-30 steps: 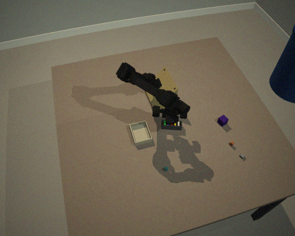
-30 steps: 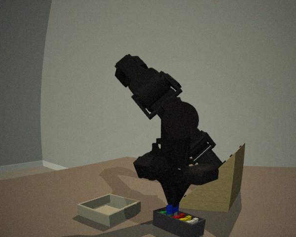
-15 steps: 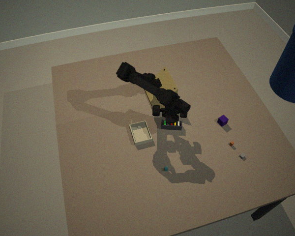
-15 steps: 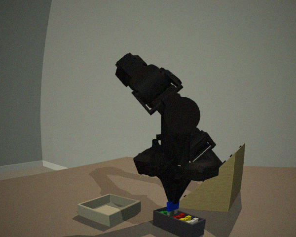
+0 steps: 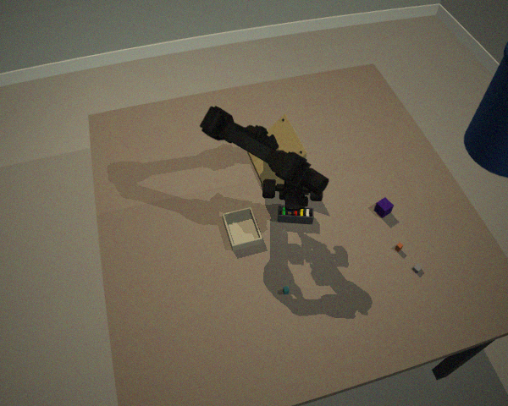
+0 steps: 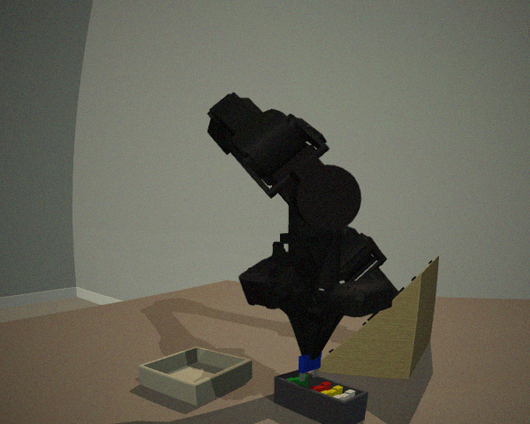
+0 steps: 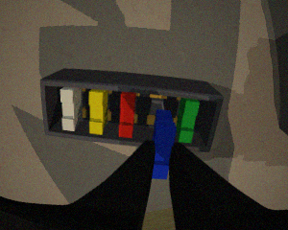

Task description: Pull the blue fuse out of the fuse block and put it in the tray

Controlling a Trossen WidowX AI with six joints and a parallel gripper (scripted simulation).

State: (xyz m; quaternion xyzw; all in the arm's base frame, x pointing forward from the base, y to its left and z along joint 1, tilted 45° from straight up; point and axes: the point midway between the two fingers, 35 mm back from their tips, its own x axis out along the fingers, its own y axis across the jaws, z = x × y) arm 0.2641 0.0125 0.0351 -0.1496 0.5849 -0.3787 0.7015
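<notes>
Now: the tray 170 mm to the right of my gripper tip and 70 mm below it. The rest, counted from my gripper tip: purple cube: 70 mm ahead, 320 mm to the left, 50 mm below; then blue fuse: 10 mm below.
</notes>
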